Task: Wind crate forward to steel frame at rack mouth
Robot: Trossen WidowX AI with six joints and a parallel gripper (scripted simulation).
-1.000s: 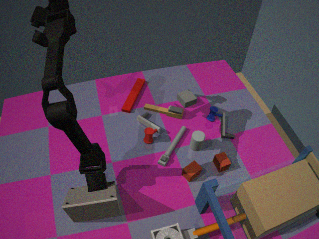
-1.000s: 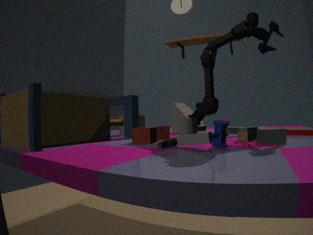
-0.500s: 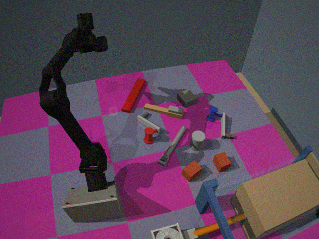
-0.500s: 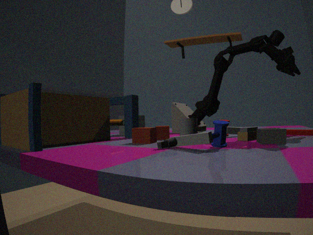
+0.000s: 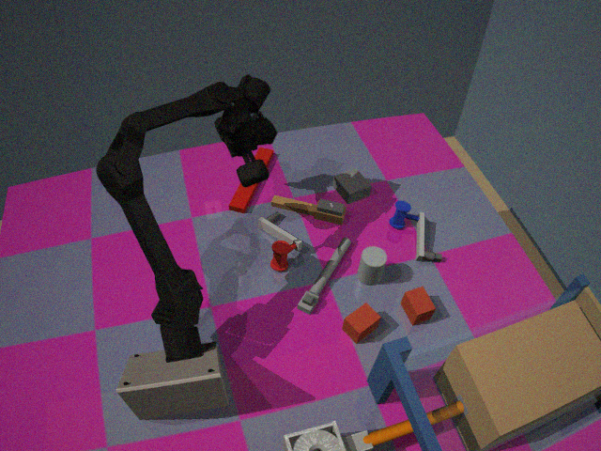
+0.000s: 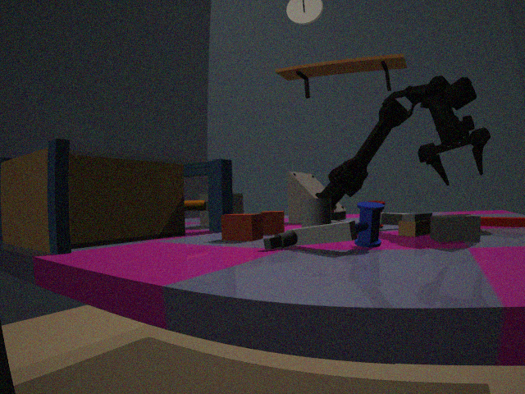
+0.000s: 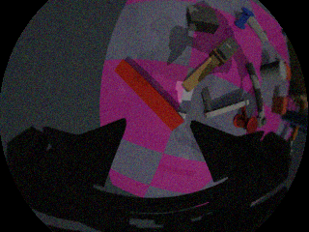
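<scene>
My gripper tip is now 5 cm short of the winch handle with red hub, 17 cm to the left of it and 8 cm above it. The rest, counted from my gripper tip: tan bar: 15 cm ahead, 9 cm to the right, 8 cm below; then red knob: 5 cm ahead, 21 cm to the right, 7 cm below; then red bar: 3 cm ahead, 5 cm to the left, 9 cm below.
</scene>
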